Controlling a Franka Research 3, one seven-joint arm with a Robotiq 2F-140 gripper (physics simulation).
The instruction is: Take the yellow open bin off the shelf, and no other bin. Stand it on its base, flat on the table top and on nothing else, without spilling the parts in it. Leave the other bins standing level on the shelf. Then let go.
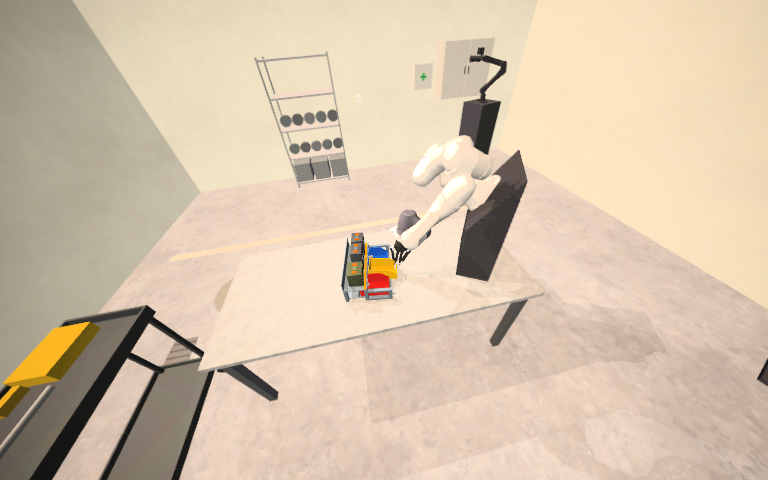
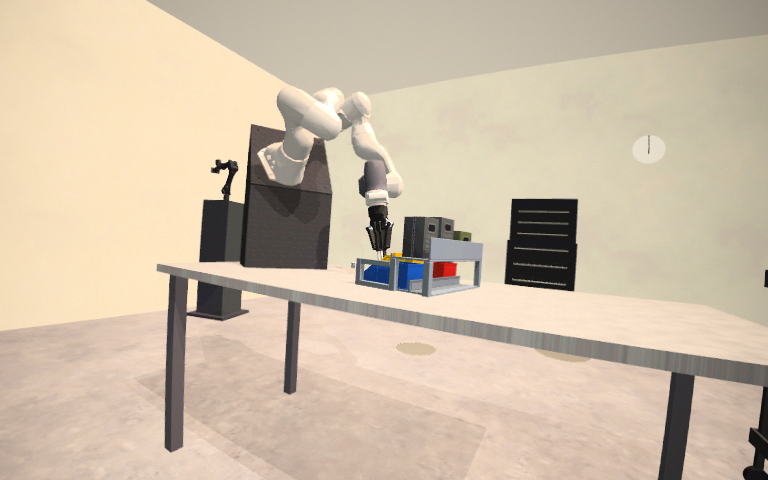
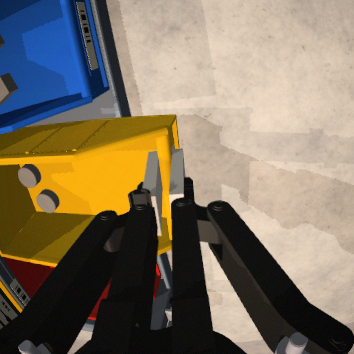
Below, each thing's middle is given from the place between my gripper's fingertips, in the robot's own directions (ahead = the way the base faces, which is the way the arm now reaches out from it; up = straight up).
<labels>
I see my gripper 80 mm short of the yellow open bin (image 3: 91,165), 30 mm to the left of it and 20 mm below it. The rest, counted from my hand: blue bin (image 2: 408,271) (70 mm ahead, 160 mm to the right).
</labels>
